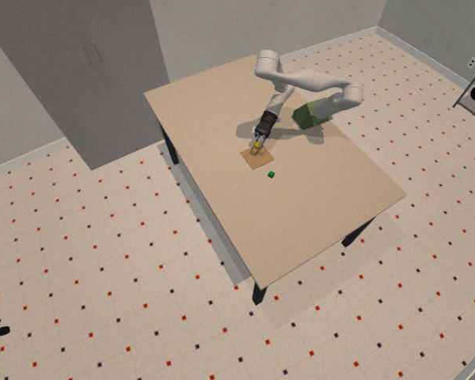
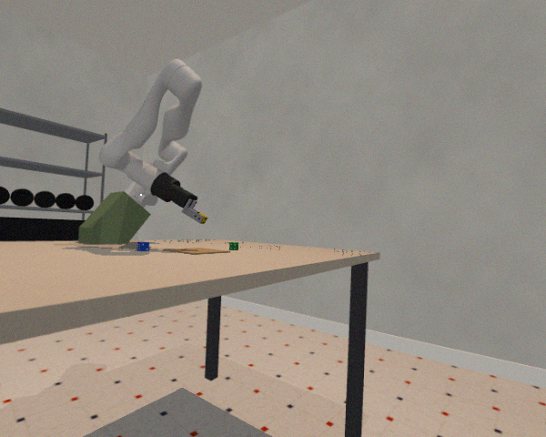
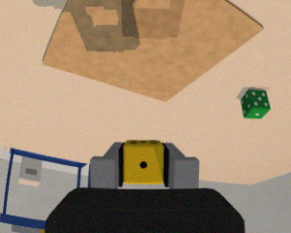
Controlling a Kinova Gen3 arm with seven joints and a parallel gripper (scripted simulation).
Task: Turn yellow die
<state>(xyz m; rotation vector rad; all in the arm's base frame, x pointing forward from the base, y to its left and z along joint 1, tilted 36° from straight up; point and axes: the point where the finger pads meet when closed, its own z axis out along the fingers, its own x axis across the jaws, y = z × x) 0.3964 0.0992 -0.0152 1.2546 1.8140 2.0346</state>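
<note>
Right now the brown mat is 10 cm below my hand. The rest, counted from my hand: blue die: 6 cm behind, 14 cm to the right, 9 cm below; yellow die: right at my hand; green die: 2 cm behind, 15 cm to the left, 9 cm below.
</note>
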